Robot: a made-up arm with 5 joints.
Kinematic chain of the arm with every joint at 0, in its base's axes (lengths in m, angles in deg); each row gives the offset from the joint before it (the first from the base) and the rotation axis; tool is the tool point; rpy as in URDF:
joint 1: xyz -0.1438 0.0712 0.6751 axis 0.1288 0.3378 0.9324
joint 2: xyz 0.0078 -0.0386 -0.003 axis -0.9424 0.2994 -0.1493
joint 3: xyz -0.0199 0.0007 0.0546 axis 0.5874 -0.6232 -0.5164
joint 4: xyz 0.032 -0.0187 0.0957 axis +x
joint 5: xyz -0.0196 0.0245 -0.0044 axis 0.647 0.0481 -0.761
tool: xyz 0.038 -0.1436 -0.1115 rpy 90 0 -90
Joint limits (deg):
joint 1: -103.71..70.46
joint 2: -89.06..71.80
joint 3: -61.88..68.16
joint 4: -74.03..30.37
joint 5: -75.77..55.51
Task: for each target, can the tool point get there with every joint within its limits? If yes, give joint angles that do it. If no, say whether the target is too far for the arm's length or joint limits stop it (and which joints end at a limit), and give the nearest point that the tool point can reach.
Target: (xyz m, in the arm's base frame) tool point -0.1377 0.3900 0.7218
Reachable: no: joint limits stop it (at a limit: joint 1, joint 2, joint 4) | nearest point -0.1107 0.3363 0.7138 | short by 0.061 m
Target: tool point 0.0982 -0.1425 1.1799
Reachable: no: too far | nearest point -0.0167 -0.0525 0.9233 | short by 0.295 m
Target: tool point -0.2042 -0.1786 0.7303
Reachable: yes | joints -24.14 -36.06 -30.60 -55.07 38.15
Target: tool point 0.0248 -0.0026 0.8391
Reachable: yes | joints -14.67 -21.83 -43.51 -49.75 -58.09
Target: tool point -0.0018 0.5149 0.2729
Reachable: no: too far | nearest point -0.0799 0.2688 0.5331 | short by 0.367 m
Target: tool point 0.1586 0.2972 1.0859
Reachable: no: too far | nearest point 0.0275 0.1812 0.8839 | short by 0.267 m
